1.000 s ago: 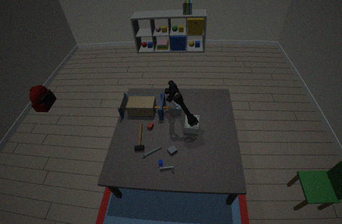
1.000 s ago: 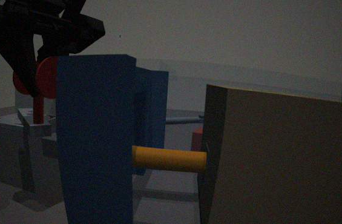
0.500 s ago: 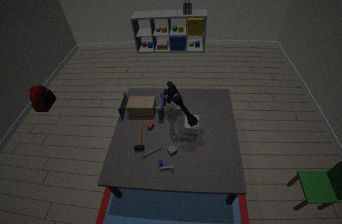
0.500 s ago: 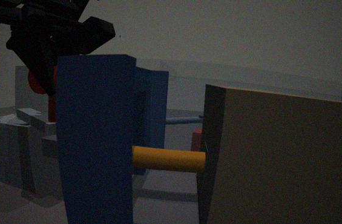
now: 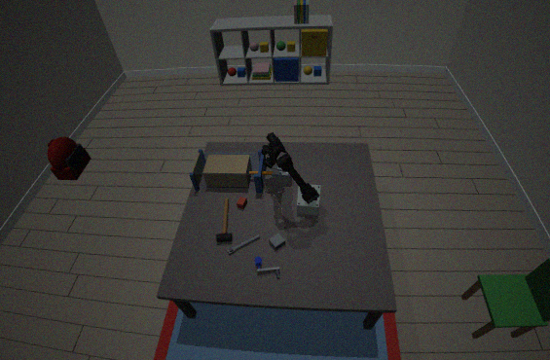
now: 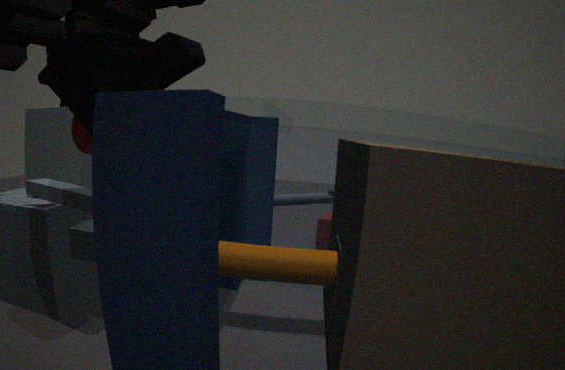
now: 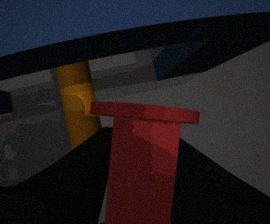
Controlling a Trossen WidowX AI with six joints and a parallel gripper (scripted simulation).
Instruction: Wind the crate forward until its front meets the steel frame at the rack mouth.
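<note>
My gripper tip is now 50 mm past the grey winch handle, 30 mm above it and 10 mm to the right of it. Round my gripper tip: red knob (10 mm behind); then grey winch (130 mm behind, 100 mm below, 20 mm to the left); then blue steel frame (50 mm ahead, 30 mm to the left, 20 mm below).
</note>
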